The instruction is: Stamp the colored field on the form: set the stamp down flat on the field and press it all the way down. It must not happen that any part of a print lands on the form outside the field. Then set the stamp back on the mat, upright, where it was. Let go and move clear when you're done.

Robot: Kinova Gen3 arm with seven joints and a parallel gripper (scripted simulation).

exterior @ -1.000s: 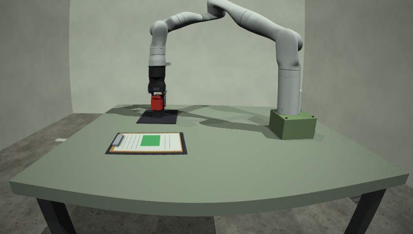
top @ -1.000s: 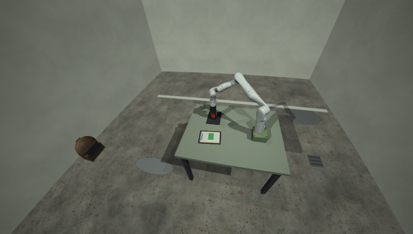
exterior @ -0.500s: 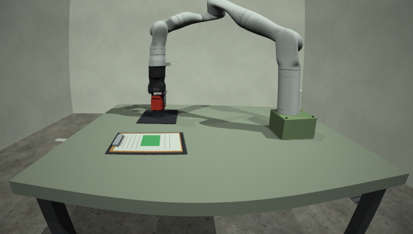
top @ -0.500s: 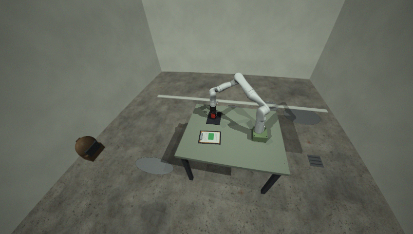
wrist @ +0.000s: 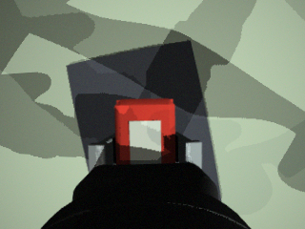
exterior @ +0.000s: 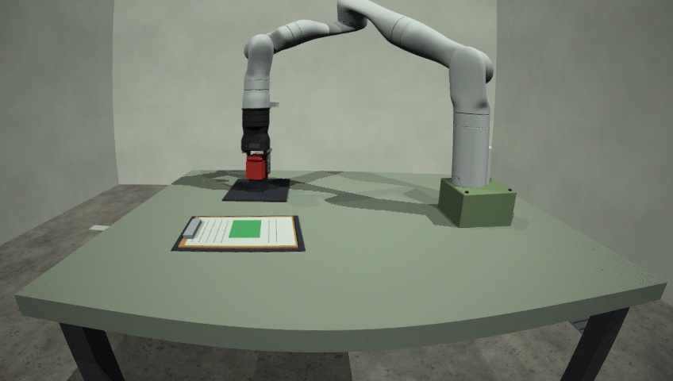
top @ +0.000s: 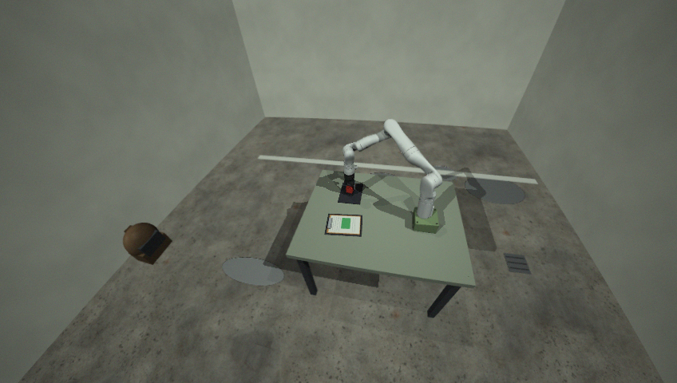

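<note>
The red stamp is 20 mm below my hand. Round my hand: clipboard 310 mm to the left, 70 mm below, 50 mm ahead; then dark mat 70 mm below.
</note>
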